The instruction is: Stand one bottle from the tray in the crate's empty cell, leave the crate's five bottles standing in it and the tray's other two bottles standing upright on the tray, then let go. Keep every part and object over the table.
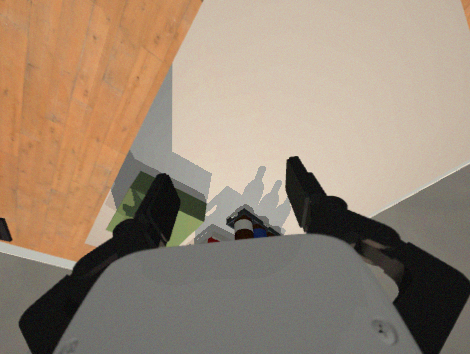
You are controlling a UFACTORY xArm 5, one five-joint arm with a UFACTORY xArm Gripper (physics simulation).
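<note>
My gripper is open and empty, its two black fingers wide apart high above the table. Beyond the grey gripper body, at the lower middle, the corner of a dark-rimmed holder shows, probably the crate. In it are the tops of a brown bottle with a white band and something blue. A small red thing shows left of them, at a grey shape that may be part of the tray. The gripper body hides the rest, so the empty cell and the bottle counts cannot be told. Bottle-shaped shadows fall beyond the holder.
A green box-like object stands left of the dark holder, partly behind the left finger. The pale table top ends at a slanting left edge, with wooden floor beyond. A grey surface lies at the lower right.
</note>
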